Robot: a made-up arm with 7 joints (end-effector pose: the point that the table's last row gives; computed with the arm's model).
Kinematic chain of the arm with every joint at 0, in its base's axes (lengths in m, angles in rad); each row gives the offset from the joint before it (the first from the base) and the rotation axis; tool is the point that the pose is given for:
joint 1: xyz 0 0 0.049 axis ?
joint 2: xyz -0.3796 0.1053 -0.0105 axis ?
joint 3: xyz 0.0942 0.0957 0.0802 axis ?
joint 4: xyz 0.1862 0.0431 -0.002 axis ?
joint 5: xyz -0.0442 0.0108 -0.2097 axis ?
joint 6: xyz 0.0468 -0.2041 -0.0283 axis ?
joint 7: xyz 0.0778 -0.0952 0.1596 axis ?
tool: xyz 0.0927 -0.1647 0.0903
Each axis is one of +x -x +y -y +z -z.
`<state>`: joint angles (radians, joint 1 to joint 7).
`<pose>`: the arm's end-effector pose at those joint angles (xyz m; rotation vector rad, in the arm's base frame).
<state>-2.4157 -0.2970 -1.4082 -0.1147 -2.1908 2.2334 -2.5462</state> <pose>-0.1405 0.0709 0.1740 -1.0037 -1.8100 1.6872</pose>
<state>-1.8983 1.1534 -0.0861 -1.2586 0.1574 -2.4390 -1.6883</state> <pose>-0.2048 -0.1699 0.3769 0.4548 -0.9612 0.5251</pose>
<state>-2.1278 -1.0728 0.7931 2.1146 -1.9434 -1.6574 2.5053</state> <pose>-0.3957 -0.1977 -0.1768 0.4645 2.8361 0.6381</pose>
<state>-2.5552 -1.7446 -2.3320 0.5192 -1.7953 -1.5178 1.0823</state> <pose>-0.5660 -0.2670 -0.5399 0.4949 1.4374 -0.6575</pose>
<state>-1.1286 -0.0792 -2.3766 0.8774 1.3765 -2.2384 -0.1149</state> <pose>-0.6373 0.2791 -0.0883 -1.2409 -2.2983 0.7122</pose>
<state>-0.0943 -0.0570 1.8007 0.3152 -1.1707 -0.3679 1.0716</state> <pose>0.0279 0.4434 -0.2856 1.3165 0.4177 0.2998</pose>
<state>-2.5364 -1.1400 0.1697 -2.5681 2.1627 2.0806 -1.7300</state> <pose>-0.3798 -0.4805 -0.3323 -0.9880 -1.9961 0.2088</pose>
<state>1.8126 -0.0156 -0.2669 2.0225 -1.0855 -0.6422 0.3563</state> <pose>-0.2524 -0.0086 -0.2116 -0.2550 1.6242 1.7696</pose>
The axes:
joint 1: +x
joint 2: -z
joint 3: +x
joint 4: +y
joint 5: -y
joint 6: +z
joint 7: -y

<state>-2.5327 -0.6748 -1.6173 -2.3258 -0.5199 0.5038 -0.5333</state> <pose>-0.5299 -0.3463 -0.5945 0.8596 -0.9441 -1.6909</pose>
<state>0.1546 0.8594 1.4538 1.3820 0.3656 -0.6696 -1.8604</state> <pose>-0.3080 0.1209 -0.3015 1.6084 2.0682 1.2124</pose>
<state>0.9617 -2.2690 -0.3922 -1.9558 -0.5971 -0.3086 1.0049</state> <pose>-0.3475 -0.0105 0.6039 -2.1287 1.4777 -0.2980</pose>
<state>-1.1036 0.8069 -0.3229 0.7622 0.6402 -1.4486 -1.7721</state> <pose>-0.6123 0.0901 0.0937 0.8689 -0.2148 -1.8295</pose>
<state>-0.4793 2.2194 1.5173 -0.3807 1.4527 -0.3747 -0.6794</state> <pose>-0.3202 -0.2900 -0.2548 -0.0961 2.5827 1.1669</pose>
